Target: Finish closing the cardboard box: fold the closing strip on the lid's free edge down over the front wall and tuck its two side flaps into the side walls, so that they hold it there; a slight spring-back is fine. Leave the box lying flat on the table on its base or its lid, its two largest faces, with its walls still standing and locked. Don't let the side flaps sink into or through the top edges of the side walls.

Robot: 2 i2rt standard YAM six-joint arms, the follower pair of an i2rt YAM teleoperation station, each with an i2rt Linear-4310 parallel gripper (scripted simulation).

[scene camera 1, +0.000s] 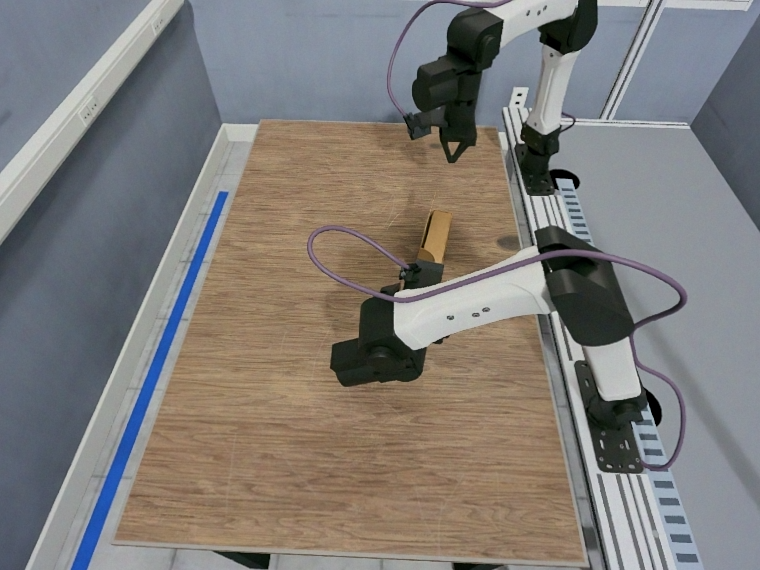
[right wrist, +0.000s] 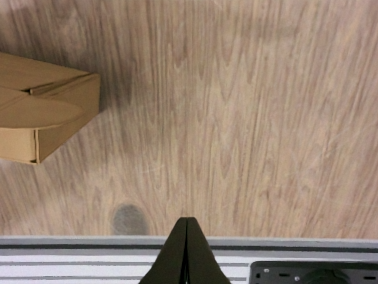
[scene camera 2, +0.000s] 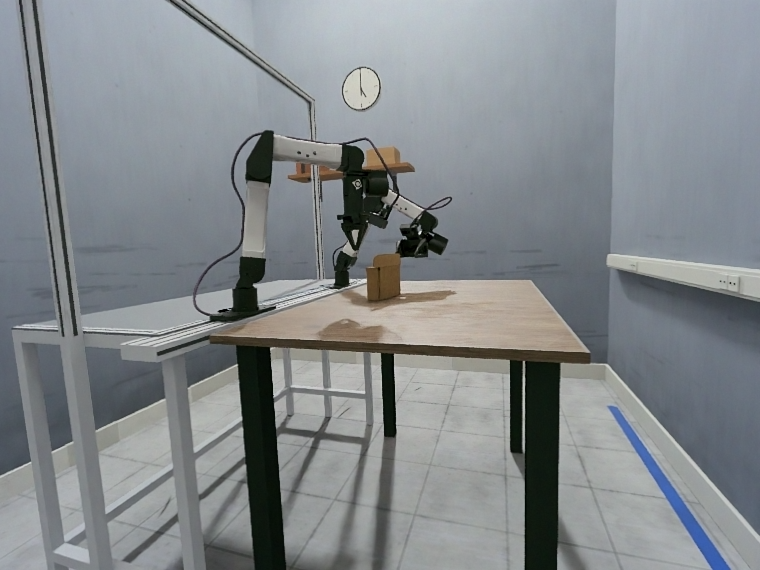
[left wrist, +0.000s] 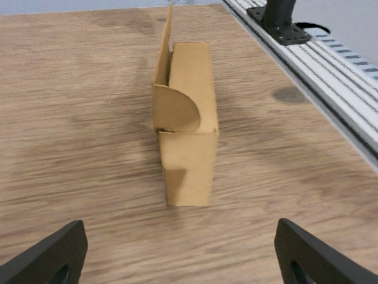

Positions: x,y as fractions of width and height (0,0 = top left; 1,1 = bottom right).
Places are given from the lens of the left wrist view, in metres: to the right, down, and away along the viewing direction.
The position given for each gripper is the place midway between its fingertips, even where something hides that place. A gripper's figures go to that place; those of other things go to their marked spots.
left gripper (left wrist: 0.48,0.82): 0.00, 0.04, 0.09
rounded side flap (left wrist: 0.45,0.39): -0.01, -0.02, 0.16
